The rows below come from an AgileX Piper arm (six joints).
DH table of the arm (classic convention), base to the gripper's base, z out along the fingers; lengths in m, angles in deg. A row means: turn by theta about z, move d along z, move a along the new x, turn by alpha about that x. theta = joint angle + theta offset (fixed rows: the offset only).
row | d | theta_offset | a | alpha
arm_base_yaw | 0.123 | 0 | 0 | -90
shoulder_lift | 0 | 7.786 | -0.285 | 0
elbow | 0 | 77.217 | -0.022 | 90
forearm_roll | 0.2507 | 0 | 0 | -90
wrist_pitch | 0 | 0 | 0 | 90
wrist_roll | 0.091 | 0 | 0 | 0
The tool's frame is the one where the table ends.
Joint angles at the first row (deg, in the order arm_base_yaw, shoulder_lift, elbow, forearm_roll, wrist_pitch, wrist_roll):
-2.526 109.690 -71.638 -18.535 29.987 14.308
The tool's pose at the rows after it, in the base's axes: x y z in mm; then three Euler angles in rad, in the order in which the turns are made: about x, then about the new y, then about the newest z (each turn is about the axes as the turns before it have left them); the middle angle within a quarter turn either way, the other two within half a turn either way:
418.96, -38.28, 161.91, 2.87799, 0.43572, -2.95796
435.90, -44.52, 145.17, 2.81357, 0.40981, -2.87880
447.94, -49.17, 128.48, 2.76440, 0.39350, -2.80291
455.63, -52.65, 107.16, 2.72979, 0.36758, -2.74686
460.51, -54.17, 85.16, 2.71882, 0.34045, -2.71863
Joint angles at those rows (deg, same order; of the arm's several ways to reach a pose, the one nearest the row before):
-2.525 116.056 -78.043 -23.562 32.944 21.794
-2.526 121.147 -82.524 -29.270 34.602 29.712
-2.525 125.313 -85.655 -33.938 35.341 37.096
-2.526 129.369 -87.770 -37.680 35.773 43.275
-2.526 133.081 -89.410 -39.428 35.815 46.847

